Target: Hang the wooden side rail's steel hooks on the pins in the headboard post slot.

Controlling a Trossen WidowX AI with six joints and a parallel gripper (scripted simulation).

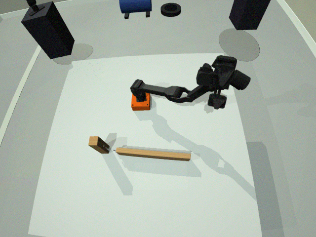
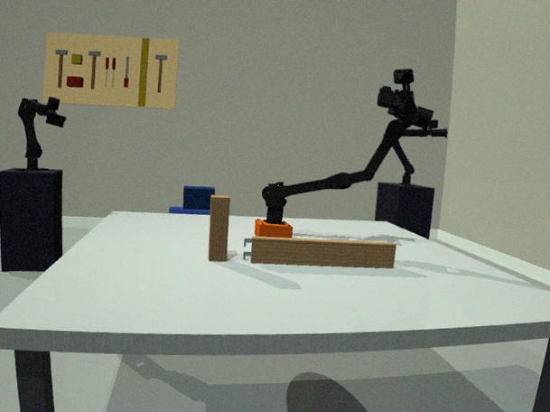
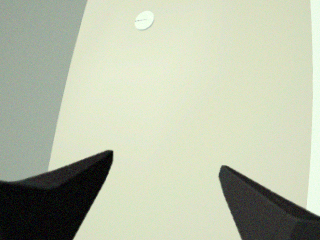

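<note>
My gripper tip is now 60 mm past the headboard post, 530 mm to the left of it and 460 mm above it.
</note>
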